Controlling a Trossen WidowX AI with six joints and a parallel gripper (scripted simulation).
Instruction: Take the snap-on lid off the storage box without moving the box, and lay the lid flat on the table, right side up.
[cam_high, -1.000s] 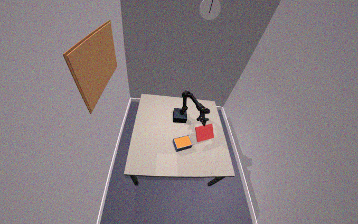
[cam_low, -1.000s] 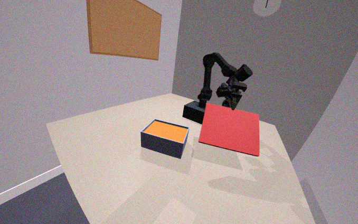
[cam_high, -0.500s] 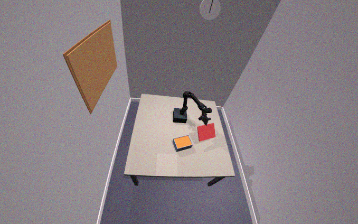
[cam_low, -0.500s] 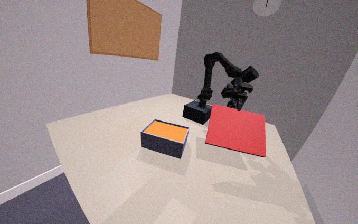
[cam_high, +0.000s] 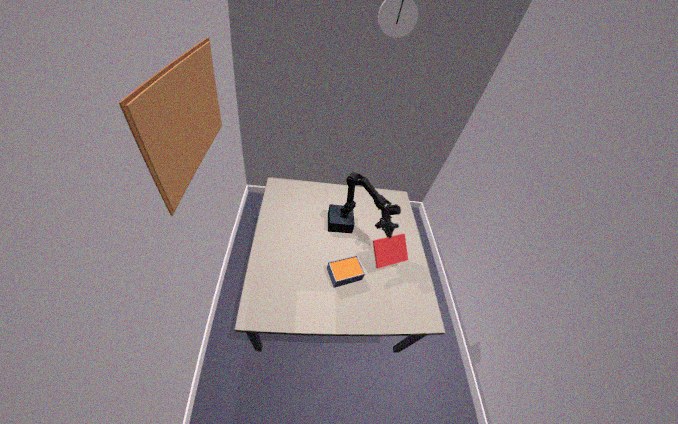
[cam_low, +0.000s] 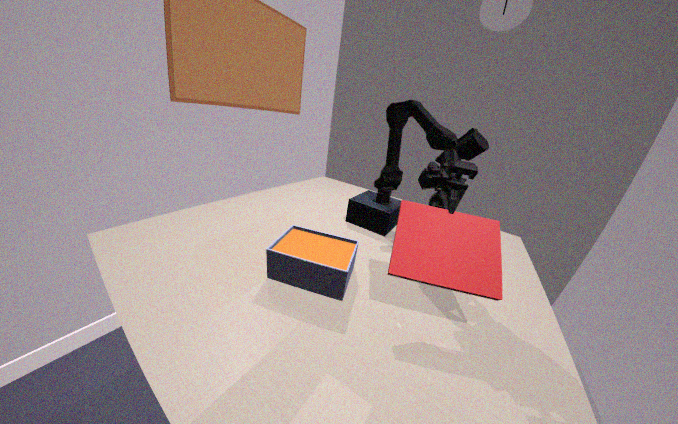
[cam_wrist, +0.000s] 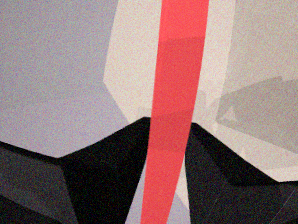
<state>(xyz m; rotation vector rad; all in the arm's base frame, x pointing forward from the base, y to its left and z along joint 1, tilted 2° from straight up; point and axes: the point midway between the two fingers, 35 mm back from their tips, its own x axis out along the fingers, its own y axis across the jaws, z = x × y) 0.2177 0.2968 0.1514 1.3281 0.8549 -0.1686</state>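
The red lid is 6 cm ahead of my gripper tip, 3 cm to the left of it and 5 cm below it. The rest, counted from my gripper tip: storage box 20 cm ahead, 25 cm to the right, 18 cm below.
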